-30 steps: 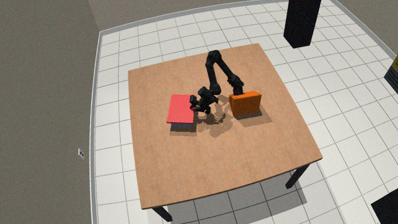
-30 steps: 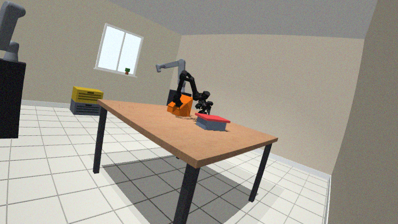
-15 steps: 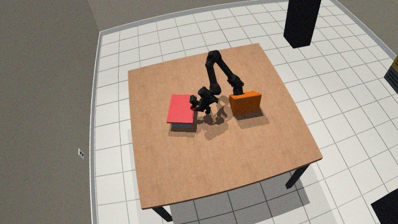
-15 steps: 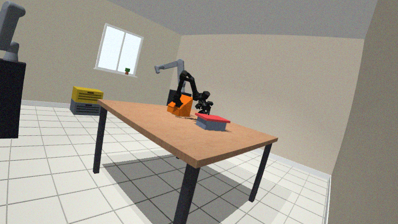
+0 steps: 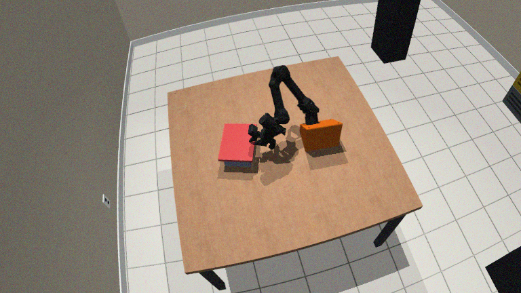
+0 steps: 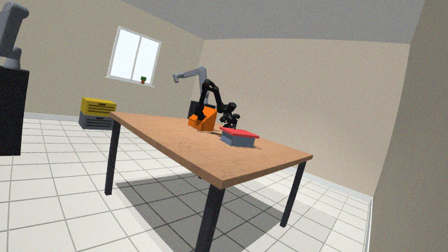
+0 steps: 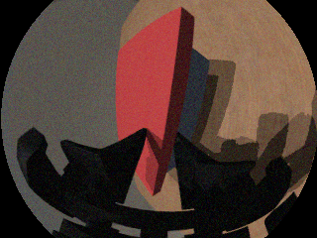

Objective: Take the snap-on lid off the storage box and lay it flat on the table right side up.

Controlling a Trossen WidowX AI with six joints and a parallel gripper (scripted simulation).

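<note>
My gripper tip is 7 cm short of the red lid, 2 cm to the left of it and 1 cm below it. The rest, counted from my gripper tip: storage box: 7 cm ahead, 4 cm below, 2 cm to the right.
</note>
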